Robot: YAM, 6 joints.
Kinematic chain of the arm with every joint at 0, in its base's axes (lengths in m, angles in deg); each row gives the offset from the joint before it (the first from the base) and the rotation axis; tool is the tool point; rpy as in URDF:
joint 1: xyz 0 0 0.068 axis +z
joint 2: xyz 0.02 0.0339 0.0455 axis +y
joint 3: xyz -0.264 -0.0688 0 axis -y
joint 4: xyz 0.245 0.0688 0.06 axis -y
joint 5: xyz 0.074 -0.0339 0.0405 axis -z
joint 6: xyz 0.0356 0 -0.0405 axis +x
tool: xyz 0 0 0 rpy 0 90 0
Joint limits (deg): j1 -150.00..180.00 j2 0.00..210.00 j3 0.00..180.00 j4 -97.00..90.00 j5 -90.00..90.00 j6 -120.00..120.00
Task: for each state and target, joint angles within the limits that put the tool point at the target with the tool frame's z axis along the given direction. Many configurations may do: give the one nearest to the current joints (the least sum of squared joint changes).
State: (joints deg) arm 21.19 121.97 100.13 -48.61 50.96 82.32
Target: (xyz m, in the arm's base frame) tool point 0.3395 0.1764 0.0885 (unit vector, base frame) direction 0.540 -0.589 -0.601
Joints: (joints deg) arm 31.64 121.98 70.08 -24.03 51.71 82.32
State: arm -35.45 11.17 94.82 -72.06 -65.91 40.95
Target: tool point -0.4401 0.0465 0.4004 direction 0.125 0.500 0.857
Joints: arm -3.69 10.79 145.11 -50.48 -30.46 40.95
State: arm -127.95 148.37 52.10 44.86 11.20 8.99
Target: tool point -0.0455 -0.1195 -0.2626 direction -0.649 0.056 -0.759
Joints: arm -100.45 196.85 55.11 56.45 40.41 8.99
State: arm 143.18 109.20 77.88 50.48 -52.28 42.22
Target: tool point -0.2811 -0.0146 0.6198 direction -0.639 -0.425 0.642
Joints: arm 179.88 89.38 117.07 17.48 -25.22 42.22
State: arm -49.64 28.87 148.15 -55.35 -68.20 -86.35
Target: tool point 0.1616 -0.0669 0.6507 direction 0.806 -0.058 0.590
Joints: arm -26.00 76.09 120.45 -6.16 -17.52 -86.35
